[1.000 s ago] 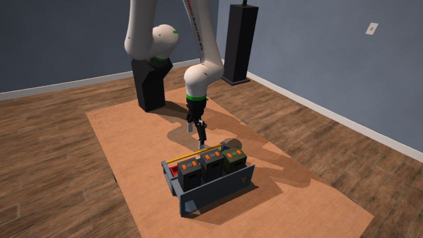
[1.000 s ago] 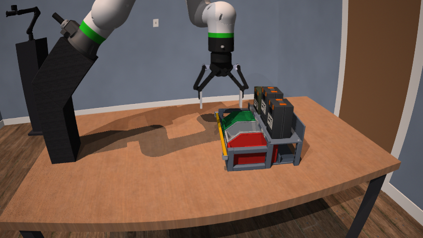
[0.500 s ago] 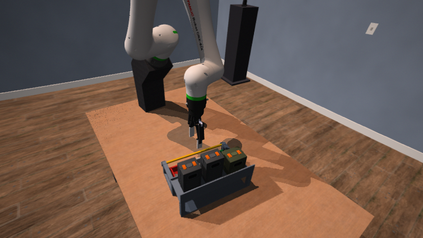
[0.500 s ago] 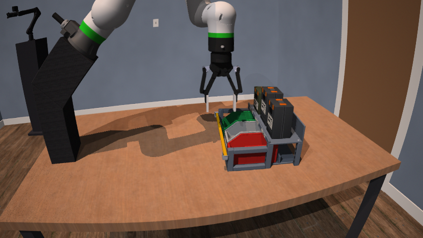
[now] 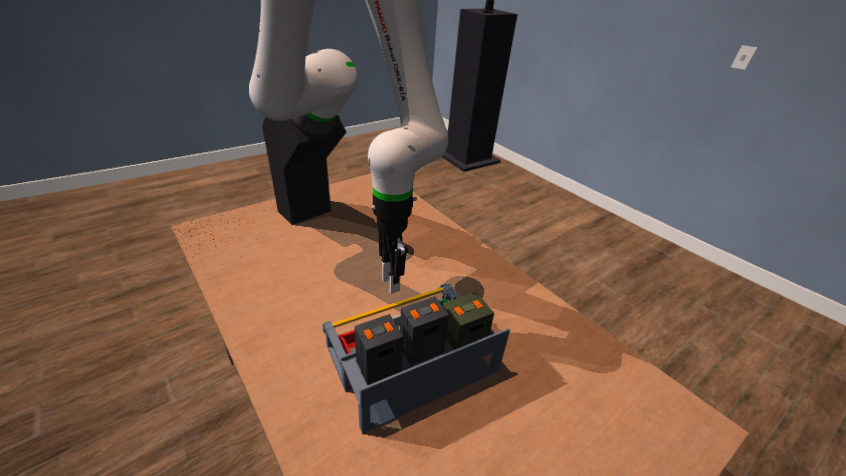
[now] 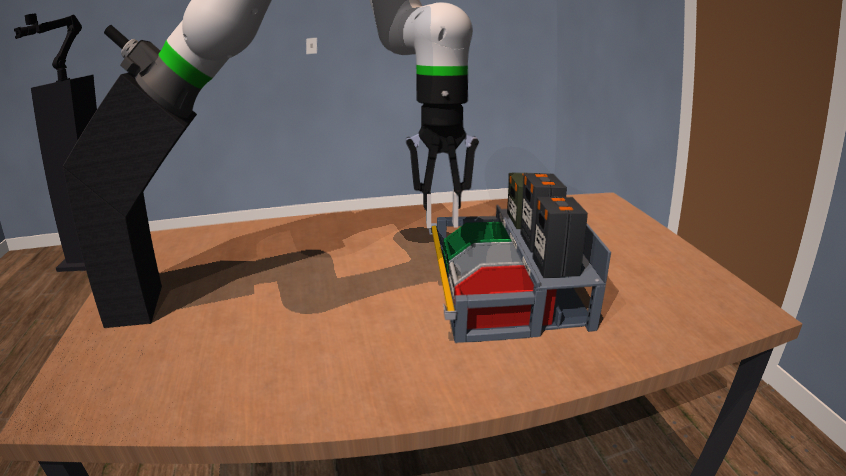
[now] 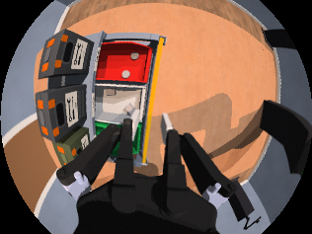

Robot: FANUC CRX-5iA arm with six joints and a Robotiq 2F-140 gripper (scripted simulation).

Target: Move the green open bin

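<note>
The thin yellow bar is 110 mm below my hand. Round my hand: green open bin 130 mm below, 110 mm ahead, 100 mm to the left; then red bin 130 mm below, 120 mm to the right, 100 mm ahead; then grey bin 130 mm below, 110 mm ahead, 10 mm to the right.
</note>
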